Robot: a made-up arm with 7 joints.
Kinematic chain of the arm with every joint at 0, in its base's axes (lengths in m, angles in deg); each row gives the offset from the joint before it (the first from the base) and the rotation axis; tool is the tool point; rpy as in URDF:
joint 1: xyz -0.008 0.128 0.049 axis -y
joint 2: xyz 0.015 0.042 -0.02 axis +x
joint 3: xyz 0.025 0 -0.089 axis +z
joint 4: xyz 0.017 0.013 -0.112 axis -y
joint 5: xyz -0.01 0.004 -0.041 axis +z
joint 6: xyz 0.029 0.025 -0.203 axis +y
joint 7: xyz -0.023 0 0.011 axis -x
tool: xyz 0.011 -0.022 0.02 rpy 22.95 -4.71 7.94
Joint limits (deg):
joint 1: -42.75..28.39
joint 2: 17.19..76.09
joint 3: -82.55..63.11
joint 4: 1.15..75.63
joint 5: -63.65..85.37
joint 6: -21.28..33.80
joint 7: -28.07..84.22
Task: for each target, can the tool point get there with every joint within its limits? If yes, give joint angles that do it. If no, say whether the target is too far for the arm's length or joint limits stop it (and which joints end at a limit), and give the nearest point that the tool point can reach.
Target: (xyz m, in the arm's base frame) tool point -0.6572 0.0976 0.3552
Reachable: no: too far | nearest point -0.3057 0.2975 -0.2341 | short by 0.715 m
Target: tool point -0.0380 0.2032 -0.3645
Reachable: yes | joints -27.95 27.14 -64.35 52.65 17.94 -7.13 72.89
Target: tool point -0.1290 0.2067 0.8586
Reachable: no: too far | nearest point 0.0281 0.4245 0.2302 | short by 0.683 m
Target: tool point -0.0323 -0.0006 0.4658
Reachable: no: joint limits stop it (at a limit: joint 1, joint 2, joint 3, joint 4, joint 6, joint 7) | nearest point 0.0385 0.4222 0.2312 | short by 0.489 m
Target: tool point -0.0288 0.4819 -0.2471
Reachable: yes | joints -23.35 41.52 9.80 15.82 68.68 24.16 13.13
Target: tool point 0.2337 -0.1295 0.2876
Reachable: no: joint limits stop it (at a limit: joint 1, joint 2, joint 4, joint 6, joint 7) | nearest point 0.3048 0.0850 -0.0806 | short by 0.432 m
